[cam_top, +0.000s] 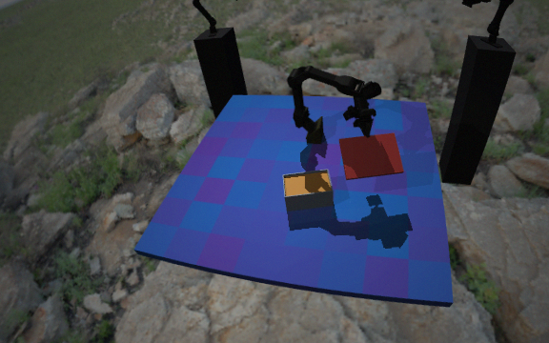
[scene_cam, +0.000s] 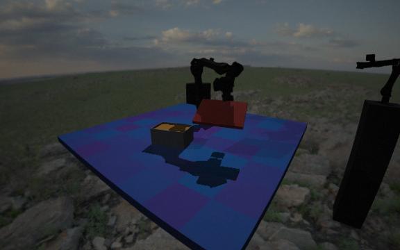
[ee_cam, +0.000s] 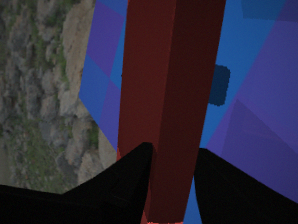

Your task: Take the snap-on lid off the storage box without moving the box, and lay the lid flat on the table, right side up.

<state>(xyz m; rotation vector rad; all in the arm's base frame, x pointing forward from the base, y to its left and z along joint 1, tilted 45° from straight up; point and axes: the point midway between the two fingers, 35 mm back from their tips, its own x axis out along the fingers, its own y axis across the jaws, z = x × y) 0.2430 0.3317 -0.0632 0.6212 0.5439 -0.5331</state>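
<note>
Right now the red lid is 70 mm ahead of my gripper tip, 30 mm below it and 20 mm to the left of it. Round my gripper tip: storage box (240 mm to the right, 180 mm below, 150 mm ahead).
</note>
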